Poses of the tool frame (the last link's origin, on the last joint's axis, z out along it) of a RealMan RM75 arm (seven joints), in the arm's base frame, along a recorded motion.
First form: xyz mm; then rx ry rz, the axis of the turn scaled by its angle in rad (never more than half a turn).
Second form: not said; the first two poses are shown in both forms.
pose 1, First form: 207.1 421.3 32.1 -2.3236 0.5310 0.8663
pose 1, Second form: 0.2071 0.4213 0.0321 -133.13 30.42 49.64
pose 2, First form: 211.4 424.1 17.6 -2.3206 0.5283 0.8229
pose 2, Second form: 0.2114 0.4241 0.0176 -132.96 30.27 47.15
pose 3, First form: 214.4 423.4 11.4 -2.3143 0.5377 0.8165
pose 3, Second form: 0.2144 0.4234 0.0114 -132.60 30.81 46.78
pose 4, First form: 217.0 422.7 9.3 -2.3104 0.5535 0.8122
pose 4, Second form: 0.2170 0.4227 0.0093 -132.38 31.71 46.54
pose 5, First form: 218.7 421.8 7.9 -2.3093 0.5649 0.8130
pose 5, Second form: 0.2187 0.4218 0.0079 -132.31 32.37 46.58
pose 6, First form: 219.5 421.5 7.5 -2.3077 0.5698 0.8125
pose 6, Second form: 0.2195 0.4215 0.0075 -132.22 32.65 46.55
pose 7, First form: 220.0 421.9 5.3 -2.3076 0.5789 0.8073
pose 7, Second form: 0.2200 0.4219 0.0053 -132.22 33.17 46.25
